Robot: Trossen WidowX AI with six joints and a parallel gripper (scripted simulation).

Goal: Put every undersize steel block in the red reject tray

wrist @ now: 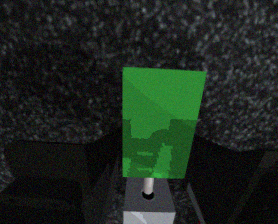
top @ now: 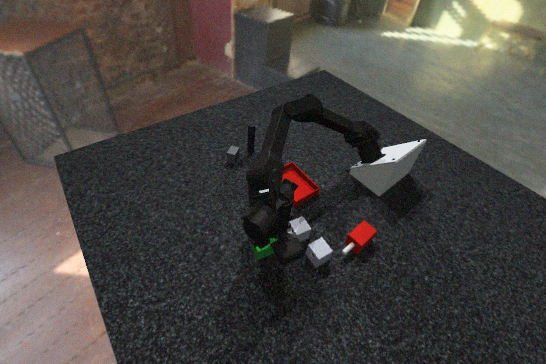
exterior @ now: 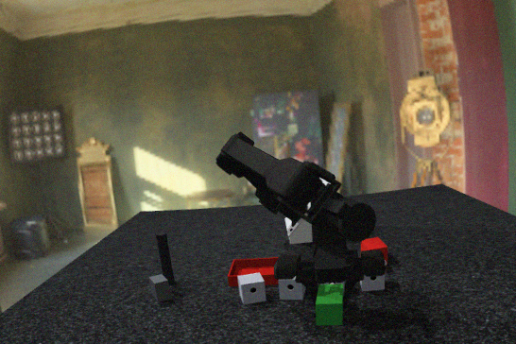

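The green gauge is 1 cm behind my gripper tip and 2 cm above it. Also, from my gripper tip: red reject tray (17 cm behind, 15 cm to the right); red gauge (19 cm behind, 11 cm to the left, 2 cm above).
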